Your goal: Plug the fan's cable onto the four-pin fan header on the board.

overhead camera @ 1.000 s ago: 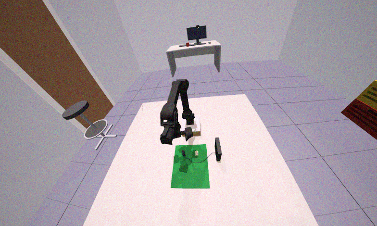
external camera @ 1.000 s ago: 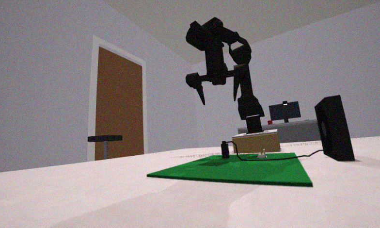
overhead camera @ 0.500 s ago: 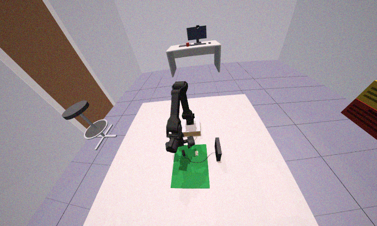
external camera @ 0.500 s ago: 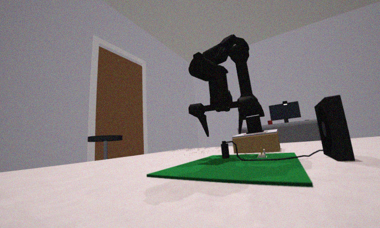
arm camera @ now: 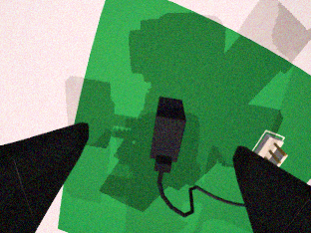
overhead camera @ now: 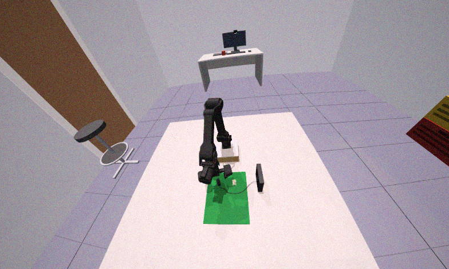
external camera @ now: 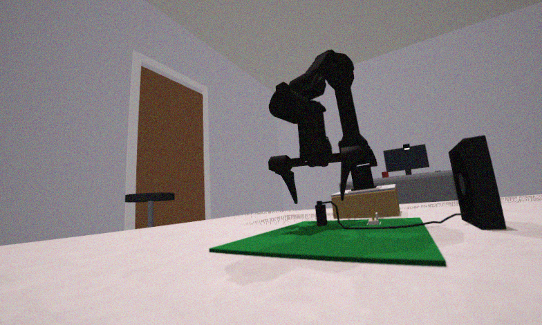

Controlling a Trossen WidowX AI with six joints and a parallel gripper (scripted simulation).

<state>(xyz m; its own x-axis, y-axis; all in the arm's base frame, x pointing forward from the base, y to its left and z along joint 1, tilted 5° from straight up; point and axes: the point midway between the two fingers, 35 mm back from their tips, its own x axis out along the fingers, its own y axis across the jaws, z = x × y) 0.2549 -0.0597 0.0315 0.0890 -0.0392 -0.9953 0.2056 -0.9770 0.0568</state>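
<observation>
Right now my gripper tip is 3 cm above the black plug. The rest, counted from my gripper tip: pale four-pin header (10 cm to the left, 5 cm below); then green board (8 cm ahead, 6 cm below, 5 cm to the left); then black fan (24 cm to the left, 1 cm ahead, 1 cm above).
</observation>
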